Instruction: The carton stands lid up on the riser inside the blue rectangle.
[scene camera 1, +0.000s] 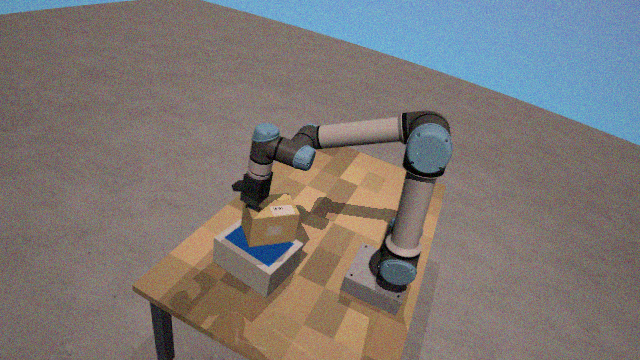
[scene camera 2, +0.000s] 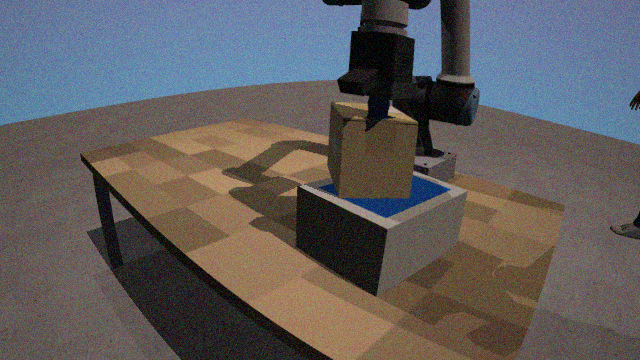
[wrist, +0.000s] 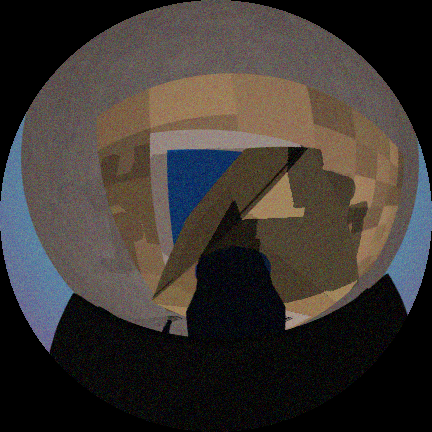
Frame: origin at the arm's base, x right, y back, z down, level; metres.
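Where they show: hand, tool point: (scene camera 1: 252, 208) (scene camera 2: 376, 125) (wrist: 233, 256).
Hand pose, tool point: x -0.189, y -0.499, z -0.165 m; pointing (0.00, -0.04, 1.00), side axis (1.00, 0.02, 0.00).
Observation:
Things, the pixels of their top centre, and the offset from my tool point. Level surfaces: height alone.
- brown carton, top centre: (wrist: 291, 305) (scene camera 2: 370, 110) (scene camera 1: 271, 205) dx +0.044, dy +0.048, dz -0.013 m
- light grey riser, top centre: (wrist: 221, 224) (scene camera 2: 389, 188) (scene camera 1: 259, 240) dx -0.009, dy +0.048, dz +0.117 m
- blue rectangle, top centre: (wrist: 221, 224) (scene camera 2: 389, 188) (scene camera 1: 259, 240) dx -0.009, dy +0.048, dz +0.117 m
- wooden table, surface height: dz +0.237 m
The brown carton (scene camera 1: 272, 230) (scene camera 2: 375, 160) (wrist: 275, 202) stands upright and level on the light grey riser (scene camera 1: 242, 270) (scene camera 2: 425, 245) (wrist: 158, 200), with its taped, labelled top up. No gap shows under its near bottom edges. It is turned relative to the blue rectangle (scene camera 1: 265, 254) (scene camera 2: 385, 207) (wrist: 195, 185). In scene view 2 its near left bottom corner reaches about the blue's edge; the far corners are hidden. My suction gripper (scene camera 1: 254, 206) (scene camera 2: 378, 120) (wrist: 234, 250) is on the carton's top and holds it; the exact contact is partly hidden.
The riser stands on the wooden table (scene camera 1: 190, 255) (scene camera 2: 210, 210) (wrist: 195, 100), close to one end. The arm's grey base (scene camera 1: 367, 285) (scene camera 2: 442, 165) is beside it. Part of a person's foot (scene camera 2: 625, 230) shows at the right edge of scene view 2.

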